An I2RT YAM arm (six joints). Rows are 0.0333 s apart.
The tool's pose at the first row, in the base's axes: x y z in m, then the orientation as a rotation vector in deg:
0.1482 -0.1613 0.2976 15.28 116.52 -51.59
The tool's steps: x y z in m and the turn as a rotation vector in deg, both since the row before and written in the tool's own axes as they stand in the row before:
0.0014 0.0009 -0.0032 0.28 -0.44 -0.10
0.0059 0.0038 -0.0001 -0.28 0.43 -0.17
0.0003 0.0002 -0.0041 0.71 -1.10 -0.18
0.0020 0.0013 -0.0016 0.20 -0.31 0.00
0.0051 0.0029 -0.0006 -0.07 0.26 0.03
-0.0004 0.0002 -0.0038 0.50 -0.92 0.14
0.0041 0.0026 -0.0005 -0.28 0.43 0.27
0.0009 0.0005 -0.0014 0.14 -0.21 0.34
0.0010 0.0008 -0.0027 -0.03 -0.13 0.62
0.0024 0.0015 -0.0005 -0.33 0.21 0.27
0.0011 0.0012 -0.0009 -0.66 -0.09 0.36
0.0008 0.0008 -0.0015 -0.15 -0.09 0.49
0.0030 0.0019 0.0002 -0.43 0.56 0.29
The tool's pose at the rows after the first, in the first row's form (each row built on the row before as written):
0.1458 -0.1587 0.2972 15.11 116.03 -51.93
0.1441 -0.1568 0.2907 15.00 116.59 -51.76
0.1414 -0.1539 0.2918 14.66 115.34 -52.56
0.1398 -0.1522 0.2901 14.61 114.97 -52.75
0.1379 -0.1506 0.2848 14.73 115.23 -52.67
0.1358 -0.1478 0.2863 14.68 114.14 -53.06
0.1344 -0.1463 0.2819 15.01 114.57 -52.62
0.1332 -0.1451 0.2814 15.31 114.22 -52.54
0.1313 -0.1428 0.2811 15.83 113.93 -52.11
0.1304 -0.1418 0.2786 16.01 114.17 -51.61
0.1298 -0.1405 0.2774 15.94 114.24 -50.71
0.1288 -0.1390 0.2769 16.29 114.07 -50.25
0.1282 -0.1382 0.2735 16.60 114.66 -49.64

